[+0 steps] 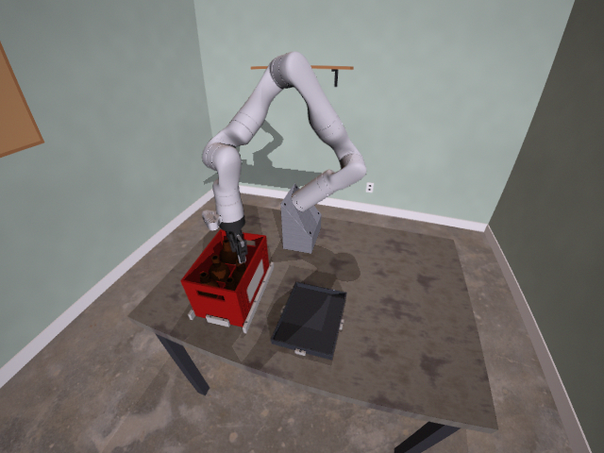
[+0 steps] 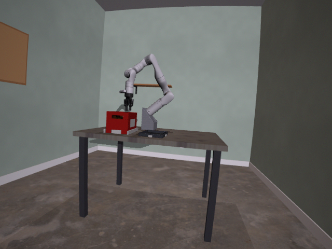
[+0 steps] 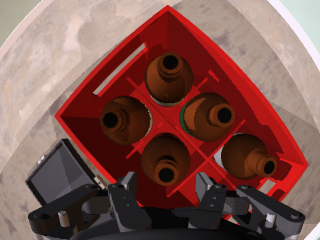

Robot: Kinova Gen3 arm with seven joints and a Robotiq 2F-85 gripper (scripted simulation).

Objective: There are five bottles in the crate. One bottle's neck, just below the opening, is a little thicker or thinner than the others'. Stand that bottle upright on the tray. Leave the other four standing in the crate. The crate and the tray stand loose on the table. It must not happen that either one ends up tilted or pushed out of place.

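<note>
My gripper is now 120 mm above the crate and 50 mm to the left of it. Round my hand: dark tray (250 mm to the left, 190 mm below, 30 mm ahead).
</note>
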